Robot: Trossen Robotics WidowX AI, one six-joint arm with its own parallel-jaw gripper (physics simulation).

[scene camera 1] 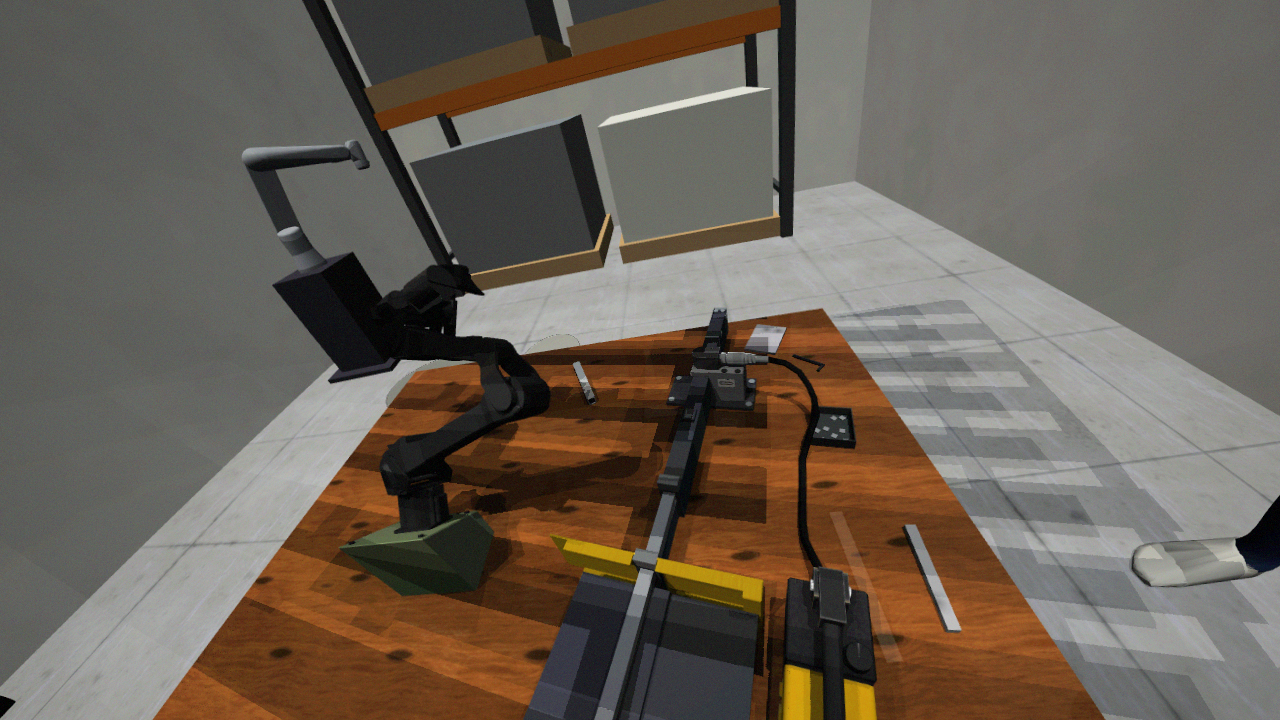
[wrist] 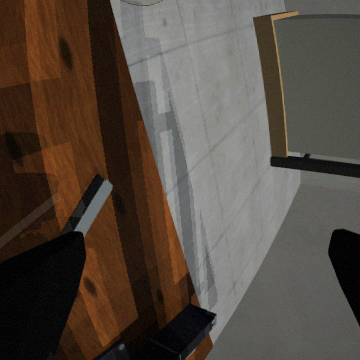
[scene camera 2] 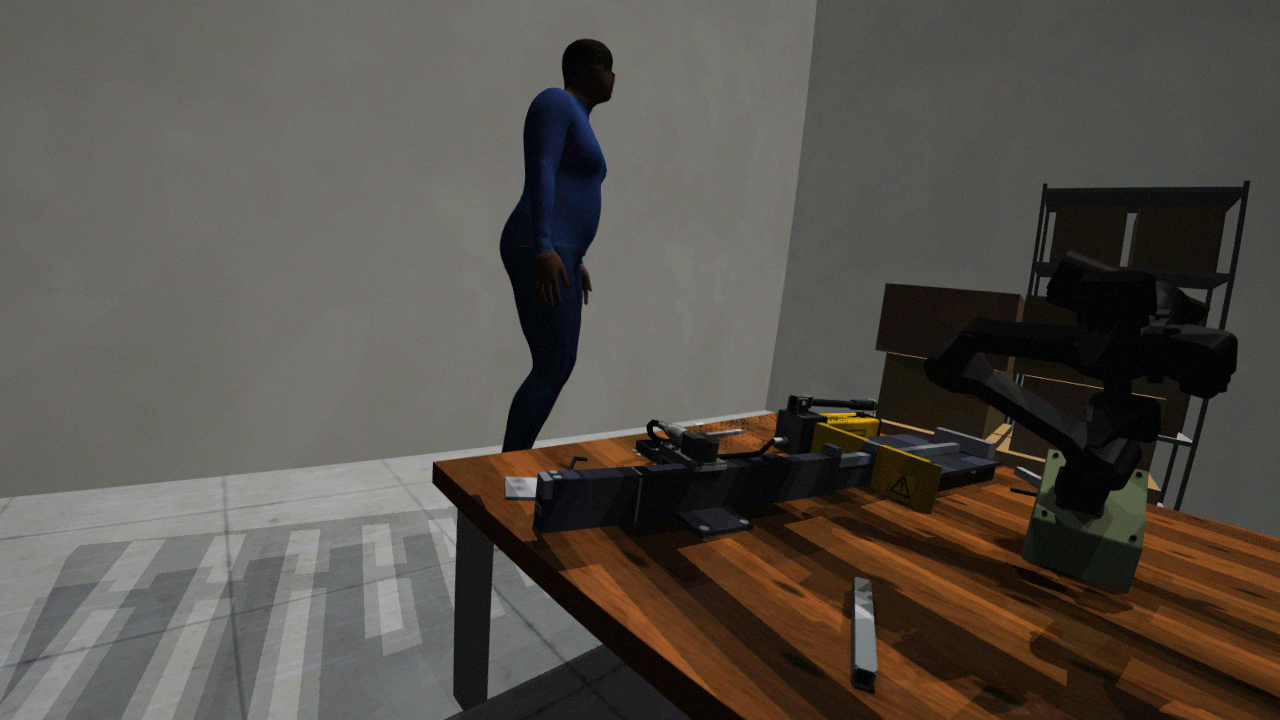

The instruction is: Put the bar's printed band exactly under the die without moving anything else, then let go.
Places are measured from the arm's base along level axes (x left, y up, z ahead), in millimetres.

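Pixels of known places: gripper, fingertip midpoint: (scene camera 1: 481,315) (wrist: 213,246) (scene camera 2: 1090,409); arm's base, link origin: (scene camera 1: 424,525) (scene camera 2: 1080,494).
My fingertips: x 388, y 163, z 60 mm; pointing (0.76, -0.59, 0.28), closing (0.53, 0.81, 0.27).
For each thing: its top centre in the pictures, then the offset to it from my fingertips. "spot": a spot on its surface instead.
- short grey bar, top centre: (scene camera 2: 864,617) (wrist: 76,237) (scene camera 1: 582,378) dx +53, dy -259, dz +148 mm
- black hose, surface spot: (scene camera 1: 802,474) spot: dx -333, dy -267, dz +574 mm
- pump, surface spot: (scene camera 1: 827,644) spot: dx -616, dy -147, dz +487 mm
- small tray, surface spot: (scene camera 1: 834,440) spot: dx -278, dy -260, dz +654 mm
- hex key, top centre: (scene camera 2: 577,463) (scene camera 1: 806,361) dx -27, dy -273, dz +701 mm
- pale card, top centre: (scene camera 2: 542,487) (scene camera 1: 765,337) dx +99, dy -273, dz +643 mm
- loose flat strip, top centre: (scene camera 1: 930,572) (scene camera 2: 724,431) dx -520, dy -270, dz +682 mm
A short grey bar (scene camera 1: 583,383) (scene camera 2: 863,635) (wrist: 95,207) lies flat on the wooden table, apart from the machine. A longer grey bar (scene camera 1: 635,617) lies along the machine's feed line, through the yellow guard. I cannot make out a printed band on either. The dark press head (scene camera 1: 725,385) (scene camera 2: 698,445) sits on the long dark rail (scene camera 1: 684,438) (scene camera 2: 590,501); its die cannot be told apart. My gripper (scene camera 1: 465,311) (wrist: 213,246) is open and empty, high above the table's left side. Its left finger hides part of the short bar in the wrist view.
The yellow guard (scene camera 1: 707,582) (scene camera 2: 904,479) crosses the feed line. A black hose (scene camera 1: 802,474) runs to the pump (scene camera 1: 827,644). A small tray (scene camera 1: 834,440), hex key (scene camera 1: 810,361), pale card (scene camera 1: 766,337) and loose flat strip (scene camera 1: 931,577) lie right of the rail. A person (scene camera 2: 554,223) stands beyond the table.
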